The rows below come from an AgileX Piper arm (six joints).
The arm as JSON. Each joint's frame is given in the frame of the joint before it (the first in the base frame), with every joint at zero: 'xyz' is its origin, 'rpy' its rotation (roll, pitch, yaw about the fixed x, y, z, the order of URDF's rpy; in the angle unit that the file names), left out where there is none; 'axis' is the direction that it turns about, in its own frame. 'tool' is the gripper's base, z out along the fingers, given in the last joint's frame.
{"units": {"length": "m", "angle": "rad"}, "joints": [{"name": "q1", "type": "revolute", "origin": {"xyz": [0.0, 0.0, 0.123], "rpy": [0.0, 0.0, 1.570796]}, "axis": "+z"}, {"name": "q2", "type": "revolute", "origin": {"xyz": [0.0, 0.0, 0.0], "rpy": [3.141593, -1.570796, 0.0]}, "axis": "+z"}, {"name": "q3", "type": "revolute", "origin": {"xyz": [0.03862, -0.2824, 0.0], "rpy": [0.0, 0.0, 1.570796]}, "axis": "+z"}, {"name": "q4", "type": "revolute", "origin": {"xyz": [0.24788, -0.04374, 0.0], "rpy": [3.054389, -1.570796, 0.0]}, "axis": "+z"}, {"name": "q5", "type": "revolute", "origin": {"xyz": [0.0, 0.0, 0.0], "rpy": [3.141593, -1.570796, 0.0]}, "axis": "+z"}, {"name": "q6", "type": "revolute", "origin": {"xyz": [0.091, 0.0, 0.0], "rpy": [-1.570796, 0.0, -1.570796]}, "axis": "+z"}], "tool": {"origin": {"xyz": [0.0, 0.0, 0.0], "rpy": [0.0, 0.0, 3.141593]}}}
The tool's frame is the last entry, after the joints.
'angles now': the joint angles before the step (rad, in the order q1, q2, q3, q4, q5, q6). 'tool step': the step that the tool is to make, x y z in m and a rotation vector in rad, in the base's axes. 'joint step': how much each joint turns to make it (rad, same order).
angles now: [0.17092 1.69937 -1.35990 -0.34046 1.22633 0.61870]
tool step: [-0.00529 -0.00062 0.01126 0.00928 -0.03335 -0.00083]
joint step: [0.00000 -0.03446 0.00002 0.00357 0.00000 0.00000]
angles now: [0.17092 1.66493 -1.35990 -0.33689 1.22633 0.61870]
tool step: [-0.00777 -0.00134 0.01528 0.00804 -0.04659 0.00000]
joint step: [0.00000 -0.04726 -0.00002 0.00000 0.00000 0.00000]
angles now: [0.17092 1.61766 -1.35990 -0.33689 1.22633 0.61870]
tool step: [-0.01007 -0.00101 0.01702 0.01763 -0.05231 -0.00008]
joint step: [0.00001 -0.05495 0.00001 0.00883 0.00000 -0.00126]
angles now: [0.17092 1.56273 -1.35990 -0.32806 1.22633 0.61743]
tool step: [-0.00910 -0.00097 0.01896 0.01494 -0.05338 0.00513]
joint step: [0.00000 -0.04871 -0.01638 0.00820 0.00766 -0.00897]
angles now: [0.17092 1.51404 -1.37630 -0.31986 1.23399 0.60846]
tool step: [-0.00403 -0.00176 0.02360 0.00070 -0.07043 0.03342]
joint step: [-0.00419 -0.03248 -0.04996 0.00238 0.00049 -0.04200]
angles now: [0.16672 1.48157 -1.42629 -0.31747 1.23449 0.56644]
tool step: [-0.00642 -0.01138 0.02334 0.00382 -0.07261 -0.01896]
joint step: [-0.03534 -0.03507 -0.04655 0.00076 0.00354 -0.01998]
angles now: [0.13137 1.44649 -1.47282 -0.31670 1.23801 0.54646]
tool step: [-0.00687 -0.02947 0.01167 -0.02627 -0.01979 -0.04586]
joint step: [-0.10130 -0.02477 -0.01687 0.00158 0.00461 -0.06683]
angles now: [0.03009 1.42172 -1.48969 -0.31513 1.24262 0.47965]
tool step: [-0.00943 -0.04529 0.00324 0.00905 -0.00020 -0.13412]
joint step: [-0.17098 -0.00901 -0.00546 0.02765 0.00374 -0.03982]
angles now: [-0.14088 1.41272 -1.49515 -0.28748 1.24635 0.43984]
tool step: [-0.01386 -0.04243 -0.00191 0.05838 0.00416 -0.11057]
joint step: [-0.18618 0.00000 0.00002 0.09040 0.00144 -0.07104]
